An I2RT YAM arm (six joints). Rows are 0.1 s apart.
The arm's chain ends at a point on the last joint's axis. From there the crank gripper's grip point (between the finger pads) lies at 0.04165 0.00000 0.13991 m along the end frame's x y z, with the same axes.
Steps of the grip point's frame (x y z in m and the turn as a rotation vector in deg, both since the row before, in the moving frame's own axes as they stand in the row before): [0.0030, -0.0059, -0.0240, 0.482, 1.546, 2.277]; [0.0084, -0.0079, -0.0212, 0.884, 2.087, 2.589]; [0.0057, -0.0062, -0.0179, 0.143, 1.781, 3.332]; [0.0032, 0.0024, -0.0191, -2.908, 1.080, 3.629]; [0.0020, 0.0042, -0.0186, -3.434, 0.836, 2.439]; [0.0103, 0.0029, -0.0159, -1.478, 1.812, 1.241]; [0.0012, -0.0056, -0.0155, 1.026, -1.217, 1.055]
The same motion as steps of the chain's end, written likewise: [-0.0007, -0.0065, -0.0228, 0.482, 1.546, 2.277]; [0.0033, -0.0078, -0.0196, 0.884, 2.087, 2.589]; [0.0014, -0.0084, -0.0165, 0.143, 1.781, 3.332]; [0.0009, -0.0074, -0.0180, -2.908, 1.080, 3.629]; [0.0002, -0.0060, -0.0177, -3.434, 0.836, 2.439]; [0.0059, -0.0016, -0.0145, -1.478, 1.812, 1.241]; [0.0042, -0.0038, -0.0163, 1.026, -1.217, 1.055]
